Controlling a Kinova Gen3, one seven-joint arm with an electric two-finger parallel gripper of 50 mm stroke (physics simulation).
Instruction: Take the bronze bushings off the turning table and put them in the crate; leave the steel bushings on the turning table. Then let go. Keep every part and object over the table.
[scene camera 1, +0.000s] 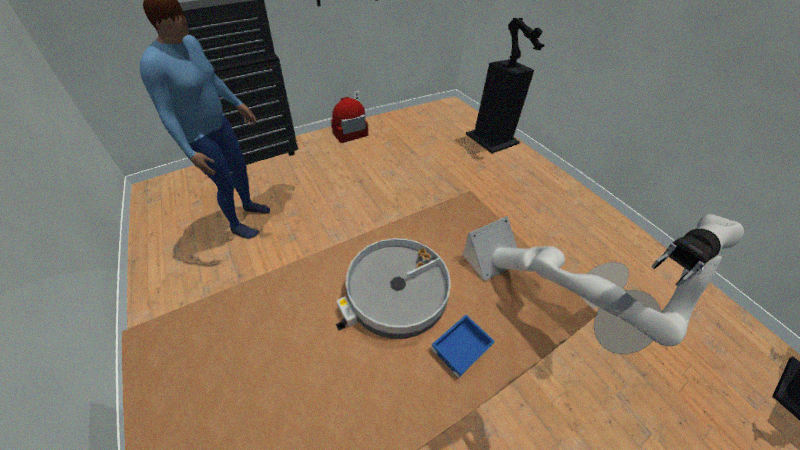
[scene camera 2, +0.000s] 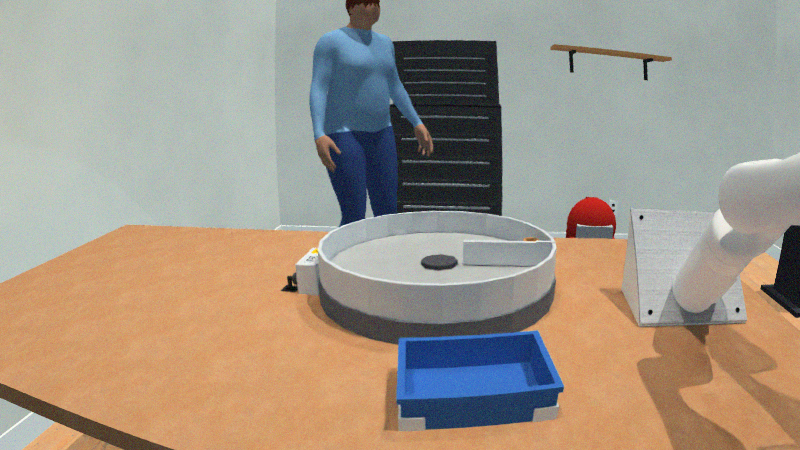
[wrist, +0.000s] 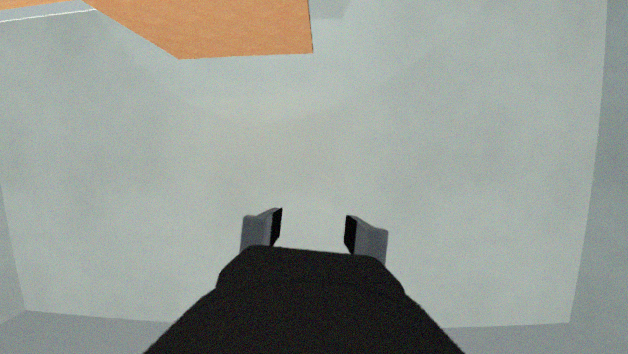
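Observation:
The round grey turning table has a raised rim and a straight bar from near its hub to the rim. Several small bushings are bunched behind the bar near the rim; bronze-coloured ones show, and a darker grey patch among them is too small to tell apart. In scene camera 2 the bar hides most of them, and a bit of bronze shows above it. The blue crate looks empty. My gripper is open and empty, high up and far right of the turning table.
A white box is attached at the turning table's left side. The arm's slanted base mount stands right of it. The brown table carries these. A person stands behind the table.

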